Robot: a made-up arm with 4 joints.
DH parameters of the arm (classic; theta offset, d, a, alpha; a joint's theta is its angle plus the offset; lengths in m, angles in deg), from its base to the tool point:
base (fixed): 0 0.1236 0 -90
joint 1: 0 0.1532 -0.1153 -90
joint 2: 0 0.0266 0.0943 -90
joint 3: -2.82 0 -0.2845 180
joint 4: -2.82 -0.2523 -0.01 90
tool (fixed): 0 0.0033 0 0
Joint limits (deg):
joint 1: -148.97..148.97
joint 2: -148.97..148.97
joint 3: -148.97..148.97
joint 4: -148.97..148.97
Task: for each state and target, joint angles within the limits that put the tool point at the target. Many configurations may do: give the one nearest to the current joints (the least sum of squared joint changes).
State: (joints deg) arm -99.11 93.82 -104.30 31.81
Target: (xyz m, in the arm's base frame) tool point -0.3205 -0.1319 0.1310
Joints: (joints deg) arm -52.69 45.37 -96.97 32.42
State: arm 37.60 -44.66 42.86 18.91
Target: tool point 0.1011 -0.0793 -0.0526
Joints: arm -12.33 -67.38 38.70 18.32
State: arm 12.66 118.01 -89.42 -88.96
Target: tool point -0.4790 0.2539 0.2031
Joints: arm -20.31 146.71 -110.88 -87.80
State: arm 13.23 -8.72 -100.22 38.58
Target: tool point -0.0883 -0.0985 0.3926
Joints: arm 9.88 4.98 -67.42 38.63
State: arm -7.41 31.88 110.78 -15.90
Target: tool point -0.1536 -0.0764 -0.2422
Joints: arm -13.59 40.68 85.91 -15.01
